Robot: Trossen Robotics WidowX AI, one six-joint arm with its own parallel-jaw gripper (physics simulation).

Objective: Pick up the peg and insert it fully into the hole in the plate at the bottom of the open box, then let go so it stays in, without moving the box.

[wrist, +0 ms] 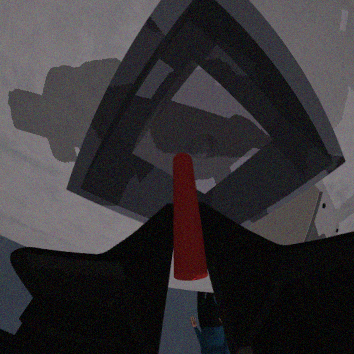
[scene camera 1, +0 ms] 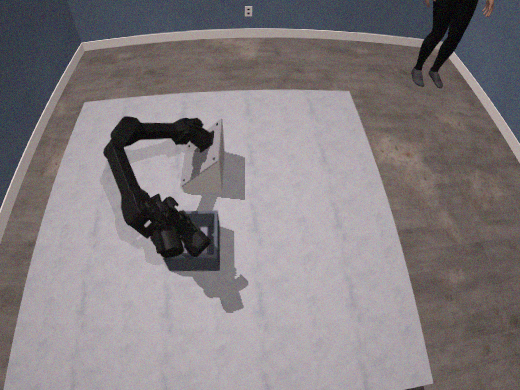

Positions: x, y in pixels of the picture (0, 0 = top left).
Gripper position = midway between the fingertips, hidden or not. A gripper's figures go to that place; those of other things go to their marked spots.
My gripper (wrist: 184, 209) is 10 cm from the lens. A dark grey box (wrist: 243, 53) is 13 cm from the lens. A red peg (wrist: 189, 263): 7 cm from the lens. The marked spots on the dark grey box and the red peg are 12 cm apart.
